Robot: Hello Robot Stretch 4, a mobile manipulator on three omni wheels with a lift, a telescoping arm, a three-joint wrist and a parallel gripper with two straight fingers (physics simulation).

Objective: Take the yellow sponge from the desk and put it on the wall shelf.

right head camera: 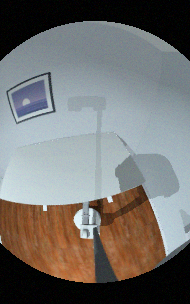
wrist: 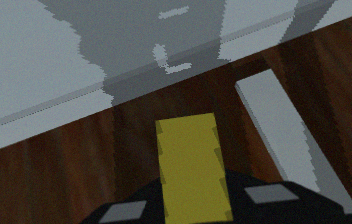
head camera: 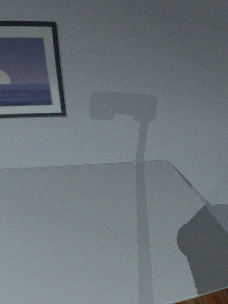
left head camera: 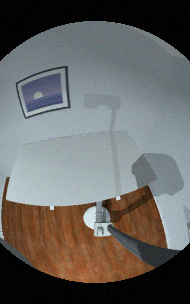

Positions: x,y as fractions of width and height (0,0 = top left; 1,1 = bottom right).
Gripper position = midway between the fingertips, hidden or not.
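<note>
My gripper (wrist: 0.55,0.84), visible. White desk (head camera: 0.54,0.75), visible too.
</note>
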